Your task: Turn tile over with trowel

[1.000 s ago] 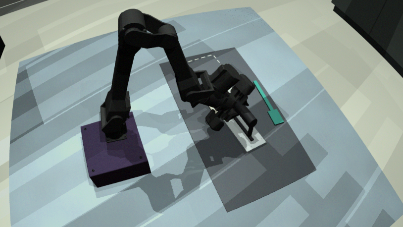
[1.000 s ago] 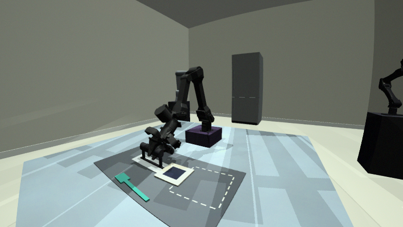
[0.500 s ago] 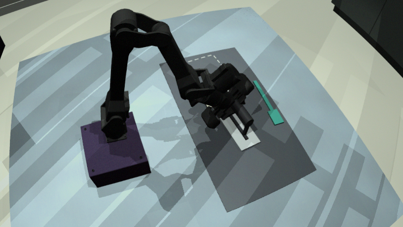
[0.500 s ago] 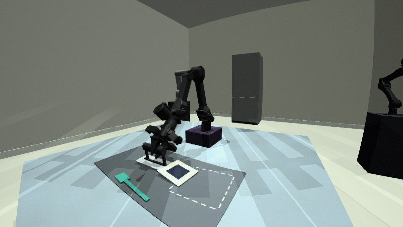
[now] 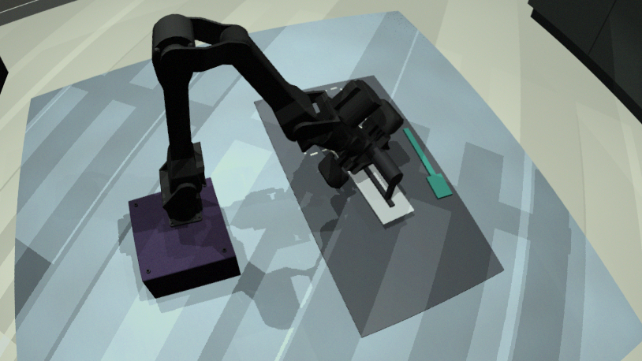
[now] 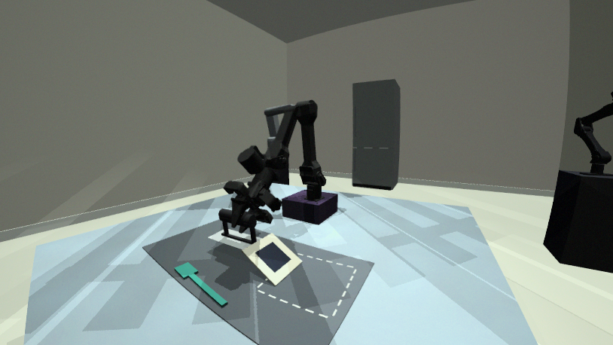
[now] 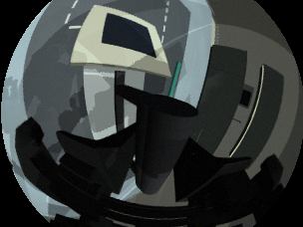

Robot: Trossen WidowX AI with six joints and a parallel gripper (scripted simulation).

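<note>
My gripper tip is 100 mm to the right of the tile, 60 mm above it and 30 mm past it. Also, from my gripper tip: teal tool: 130 mm ahead, 90 mm below; trowel: 30 mm behind, 10 mm below.
</note>
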